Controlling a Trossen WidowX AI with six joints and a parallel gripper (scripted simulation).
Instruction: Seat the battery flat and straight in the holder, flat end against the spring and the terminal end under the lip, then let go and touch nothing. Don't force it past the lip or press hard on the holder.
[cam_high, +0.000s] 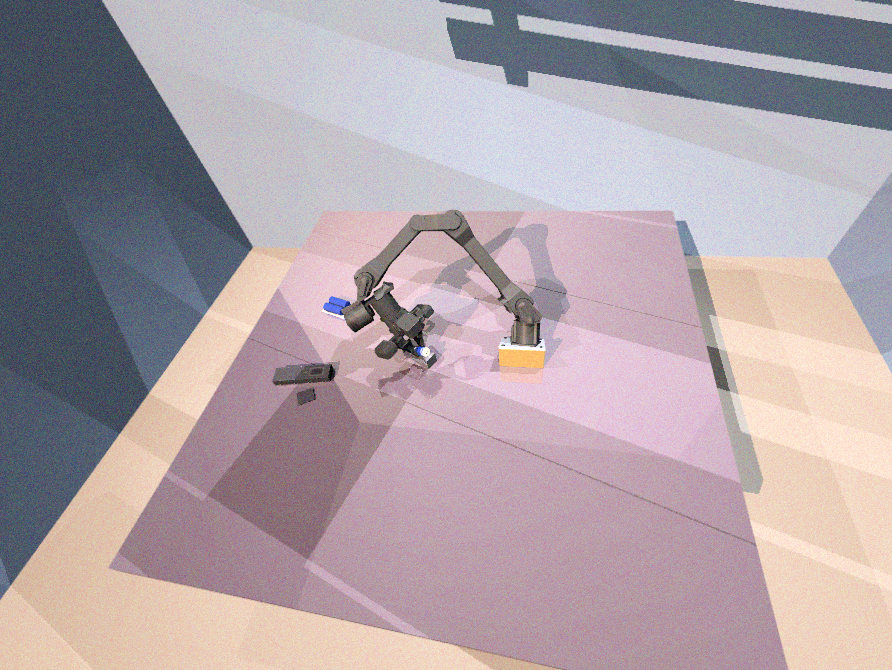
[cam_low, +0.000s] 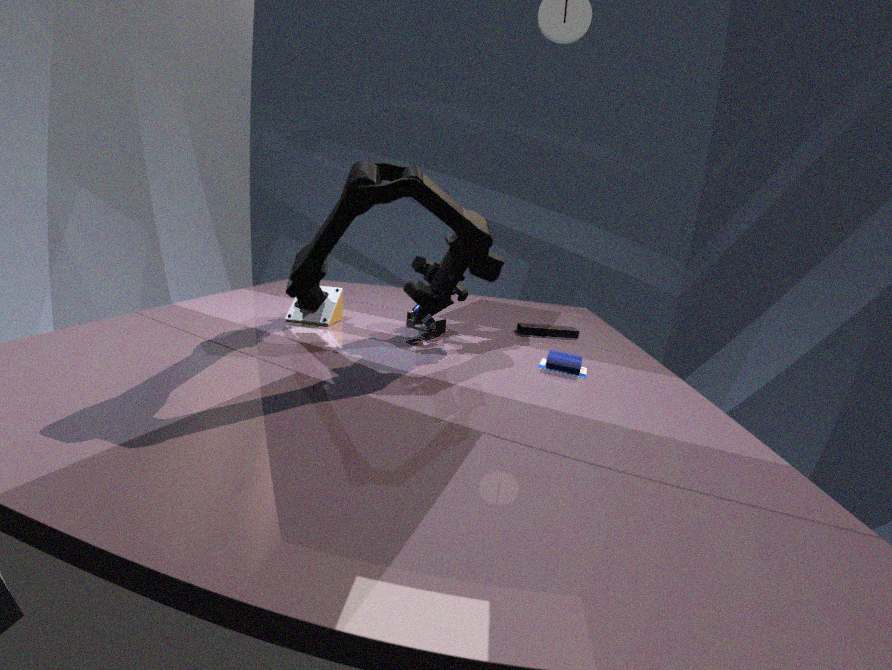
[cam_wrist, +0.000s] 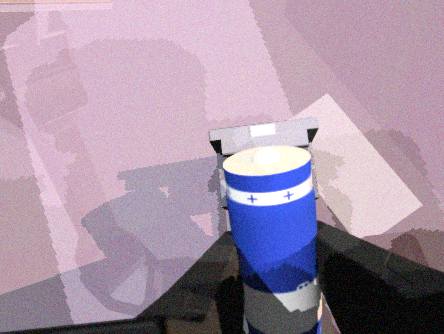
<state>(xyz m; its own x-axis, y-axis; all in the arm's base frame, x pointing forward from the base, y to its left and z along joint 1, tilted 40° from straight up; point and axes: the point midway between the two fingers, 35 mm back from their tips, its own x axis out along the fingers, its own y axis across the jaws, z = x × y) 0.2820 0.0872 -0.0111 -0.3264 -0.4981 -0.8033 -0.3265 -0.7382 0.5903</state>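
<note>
The cream battery lies 10 mm above my gripper tip. Round my gripper tip: dark remote-like block: 310 mm ahead, 140 mm to the left, 10 mm below; then dark chip: 270 mm ahead, 200 mm to the left, 20 mm below; then white tray: 340 mm ahead, 120 mm to the right, 10 mm below.
</note>
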